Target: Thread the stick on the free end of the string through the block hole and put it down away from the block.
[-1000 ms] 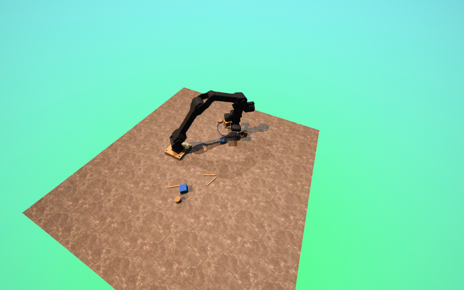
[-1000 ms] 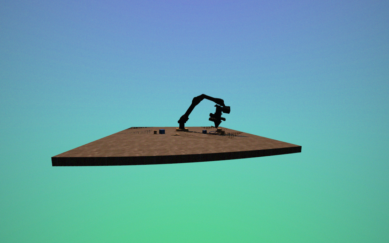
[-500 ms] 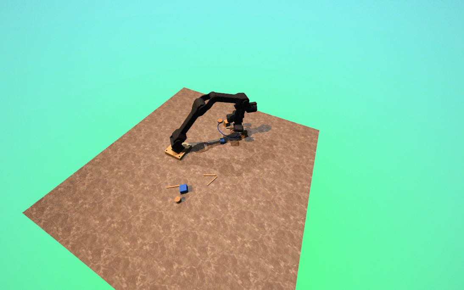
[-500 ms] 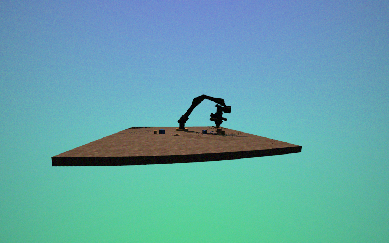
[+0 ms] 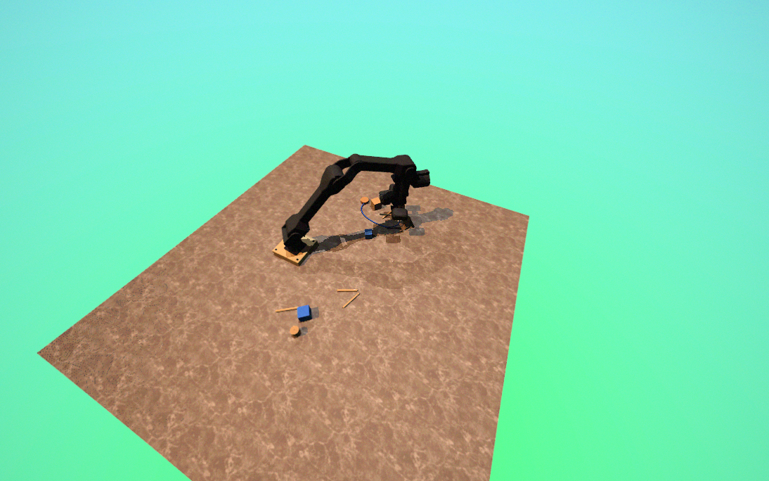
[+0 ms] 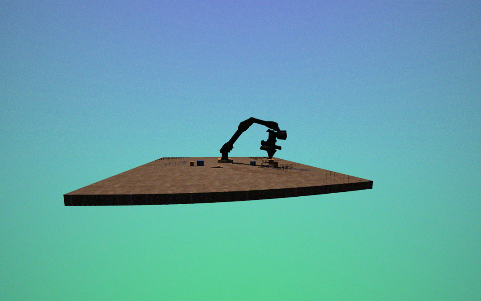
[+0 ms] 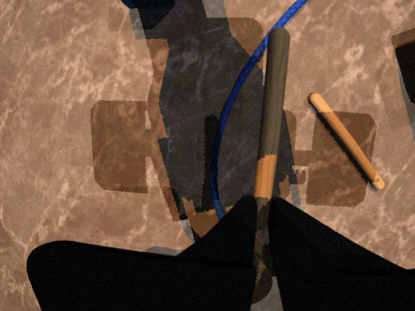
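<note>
My gripper tip is 50 mm short of the small wooden cylinder, 30 mm to the right of it and 40 mm above it. Also, from my gripper tip: round wooden button 190 mm behind, 50 mm to the left, 50 mm below; then blue block 60 mm behind, 120 mm to the right, 40 mm below.
</note>
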